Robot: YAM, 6 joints.
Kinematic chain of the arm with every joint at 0, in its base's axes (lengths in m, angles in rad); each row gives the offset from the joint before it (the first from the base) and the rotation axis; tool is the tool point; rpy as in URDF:
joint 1: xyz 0 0 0.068 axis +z
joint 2: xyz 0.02 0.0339 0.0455 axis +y
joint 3: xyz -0.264 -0.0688 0 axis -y
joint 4: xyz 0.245 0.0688 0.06 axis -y
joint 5: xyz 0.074 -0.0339 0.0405 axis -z
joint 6: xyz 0.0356 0 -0.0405 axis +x
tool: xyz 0 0 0 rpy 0 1.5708 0
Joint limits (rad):
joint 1: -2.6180..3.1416
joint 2: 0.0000..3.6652
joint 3: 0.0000..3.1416
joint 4: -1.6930..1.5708
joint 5: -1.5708..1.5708
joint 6: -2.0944..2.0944
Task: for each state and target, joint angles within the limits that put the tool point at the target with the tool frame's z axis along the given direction. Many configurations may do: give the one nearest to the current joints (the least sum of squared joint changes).
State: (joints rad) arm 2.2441 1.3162 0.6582 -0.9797 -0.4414 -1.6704
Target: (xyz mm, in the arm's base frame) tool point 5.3 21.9 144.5 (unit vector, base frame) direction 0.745 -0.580 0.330
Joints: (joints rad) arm 2.0334 1.9551 0.1345 -1.6907 0.4200 -1.6704
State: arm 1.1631 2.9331 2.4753 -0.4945 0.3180 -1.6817
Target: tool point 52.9 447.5 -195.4 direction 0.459 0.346 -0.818
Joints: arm 1.4870 3.1101 1.8015 0.1759 0.4429 -1.6817
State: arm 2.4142 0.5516 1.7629 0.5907 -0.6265 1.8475
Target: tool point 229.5 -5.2 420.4 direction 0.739 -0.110 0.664
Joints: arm 3.1353 0.0019 0.9426 1.4694 -0.1056 1.8475
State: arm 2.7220 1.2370 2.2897 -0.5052 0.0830 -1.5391
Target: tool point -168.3 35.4 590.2 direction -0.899 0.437 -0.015
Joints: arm 2.9970 1.2960 2.1515 -0.8713 0.3079 -1.5391
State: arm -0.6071 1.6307 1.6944 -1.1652 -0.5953 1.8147
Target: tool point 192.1 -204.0 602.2 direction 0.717 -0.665 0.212
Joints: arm -0.8250 1.5760 2.2608 -0.4707 -0.0755 1.8147
